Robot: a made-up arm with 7 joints. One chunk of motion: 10 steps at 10 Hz.
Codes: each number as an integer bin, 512 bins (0 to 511) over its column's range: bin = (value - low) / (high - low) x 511, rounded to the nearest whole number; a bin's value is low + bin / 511 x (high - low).
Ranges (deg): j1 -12..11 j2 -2..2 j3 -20..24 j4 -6..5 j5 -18..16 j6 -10..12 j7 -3..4
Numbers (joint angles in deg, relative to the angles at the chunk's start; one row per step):
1: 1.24 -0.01 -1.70 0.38 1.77 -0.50 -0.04
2: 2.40 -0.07 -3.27 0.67 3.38 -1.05 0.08
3: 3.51 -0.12 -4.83 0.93 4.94 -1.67 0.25
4: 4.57 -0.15 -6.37 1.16 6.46 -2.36 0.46
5: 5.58 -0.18 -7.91 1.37 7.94 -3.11 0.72
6: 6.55 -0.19 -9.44 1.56 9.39 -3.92 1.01
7: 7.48 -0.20 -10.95 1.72 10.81 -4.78 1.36
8: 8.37 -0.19 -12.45 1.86 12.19 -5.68 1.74
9: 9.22 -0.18 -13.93 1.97 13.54 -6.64 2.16
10: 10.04 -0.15 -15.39 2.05 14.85 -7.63 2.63
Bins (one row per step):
1: 294 254 213 296 297 221 216
2: 320 247 194 310 321 208 225
3: 345 240 176 322 345 193 237
4: 368 236 158 333 368 177 253
5: 391 233 140 342 390 160 272
6: 412 231 123 351 412 141 293
7: 433 230 105 359 433 121 318
8: 453 231 88 365 454 100 346
9: 471 233 70 370 474 78 377
10: 490 236 54 374 494 55 411

